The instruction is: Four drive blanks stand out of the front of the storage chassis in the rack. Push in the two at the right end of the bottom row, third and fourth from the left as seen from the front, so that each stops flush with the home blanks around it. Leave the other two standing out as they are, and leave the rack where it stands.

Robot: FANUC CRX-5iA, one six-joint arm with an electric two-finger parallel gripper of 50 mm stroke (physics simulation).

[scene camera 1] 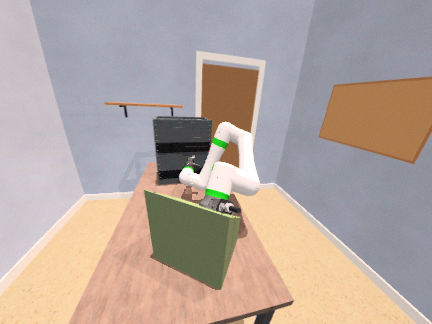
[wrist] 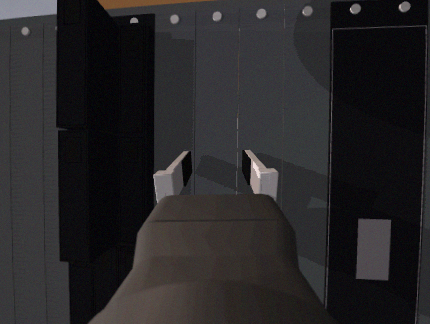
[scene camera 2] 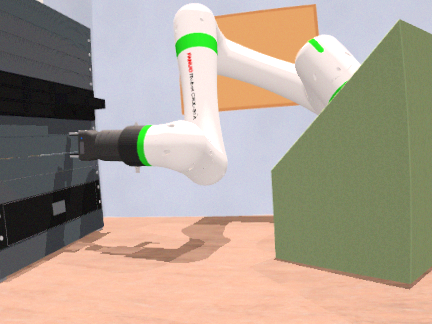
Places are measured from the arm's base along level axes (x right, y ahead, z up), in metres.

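Pixels of known places: gripper, fingertip midpoint: [scene camera 1: 193,158] [wrist: 216,161] [scene camera 2: 72,144]; arm's base, origin of the base link: [scene camera 1: 212,209].
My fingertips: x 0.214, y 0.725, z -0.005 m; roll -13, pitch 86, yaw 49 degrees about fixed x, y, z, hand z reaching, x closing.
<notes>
Ahead of a thing's pixels: the offset from my fingertips to its middle. "*": to the spot under its first point. Level surfaces: height alone.
The rack [scene camera 1: 182,129] [scene camera 2: 30,150] stands upright at the table's far end and shows sideways in the wrist view, its top to the left. Its black storage chassis [scene camera 1: 172,147] [scene camera 2: 45,95] [wrist: 149,65] sits mid-height. At its right end, one blank @[dx +0.082, dy -0.003, dz +0.113 m] [wrist: 72,65] and its neighbour @[dx -0.025, dy +0.024, dz +0.113 m] [wrist: 74,195] stand out side by side, seemingly in the upper row. Beside them, the right part of the bottom row @[* dx +0.055, dy -0.022, dz +0.083 m] [wrist: 132,100] shows no blank standing out; exact flushness is unclear. My gripper [scene camera 1: 192,158] [scene camera 2: 74,145] [wrist: 216,161] is open and empty, level with plain panels below the chassis; contact is unclear.
A black unit with a grey label @[* dx -0.080, dy +0.026, dz -0.154 m] [scene camera 2: 59,207] [wrist: 373,249] sits lower in the rack. A green wedge-shaped block [scene camera 1: 190,235] [scene camera 2: 350,200] stands on the wooden table @[dz -0.264 m] [scene camera 1: 115,280] [scene camera 2: 150,295], near the arm's base. A wall shelf [scene camera 1: 142,104] hangs behind the rack.
</notes>
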